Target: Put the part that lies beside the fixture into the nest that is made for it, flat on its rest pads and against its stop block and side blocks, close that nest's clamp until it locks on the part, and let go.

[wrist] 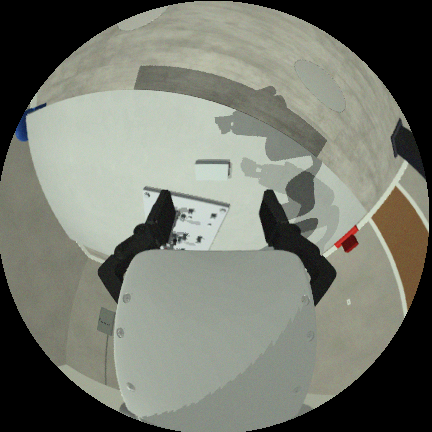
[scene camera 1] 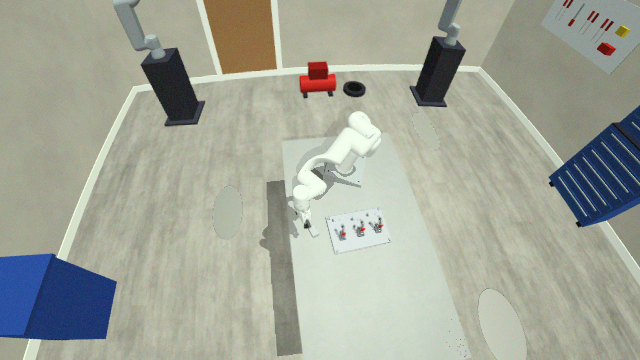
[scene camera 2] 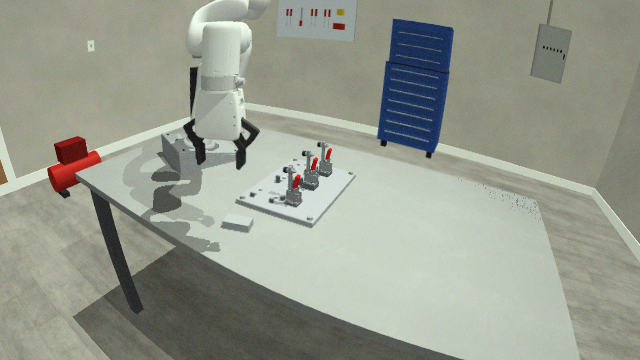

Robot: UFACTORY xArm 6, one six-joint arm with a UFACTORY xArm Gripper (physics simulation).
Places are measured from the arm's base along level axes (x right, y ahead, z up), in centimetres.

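Pixels of known places: gripper, fingertip midpoint: [wrist: 216, 200] [scene camera 1: 302, 220] [scene camera 2: 220, 164]; arm's base at its link origin: [scene camera 1: 343, 166].
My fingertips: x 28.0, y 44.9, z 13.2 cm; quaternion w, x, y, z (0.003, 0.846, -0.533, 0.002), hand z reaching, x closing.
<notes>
For each thing: its top centre in the pictures, then the offset to it from my fingertips. Level surfaces: height alone.
- pale grey rectangular block at its top centre: [wrist: 211, 172] [scene camera 2: 237, 219] [scene camera 1: 313, 230] dz -16.8, dx -5.8, dy -1.5 cm
- light plate at its top centre: [scene camera 2: 301, 184] [wrist: 178, 236] [scene camera 1: 358, 229] dz -17.3, dx -32.7, dy -1.0 cm
- table at its surface level: dz -18.8 cm
The part, a pale grey rectangular block [scene camera 1: 314, 232] [scene camera 2: 237, 222] [wrist: 212, 170], lies flat on the table beside the fixture. The fixture is a light plate [scene camera 1: 359, 245] [scene camera 2: 320, 212] [wrist: 212, 235] with nests and three toggle clamps. The clamps [scene camera 1: 341, 233] [scene camera 1: 359, 230] [scene camera 1: 377, 226] [scene camera 2: 293, 187] [scene camera 2: 310, 172] [scene camera 2: 325, 160] have red handles, and their arms stand up in the second scene view. In the wrist view the left finger hides some of the fixture. My gripper [scene camera 1: 307, 225] [scene camera 2: 220, 162] [wrist: 216, 200] is open and empty, above the table and higher than the block.
The table [scene camera 1: 370, 300] [scene camera 2: 410, 260] [wrist: 100, 150] carries the fixture, the block and the arm's grey base [scene camera 2: 182, 157]. The table's edge runs close past the block. A red compressor [scene camera 1: 318, 82] [scene camera 2: 75, 167] and a blue tool cabinet [scene camera 1: 595, 175] [scene camera 2: 415, 95] stand on the floor away from the table.
</notes>
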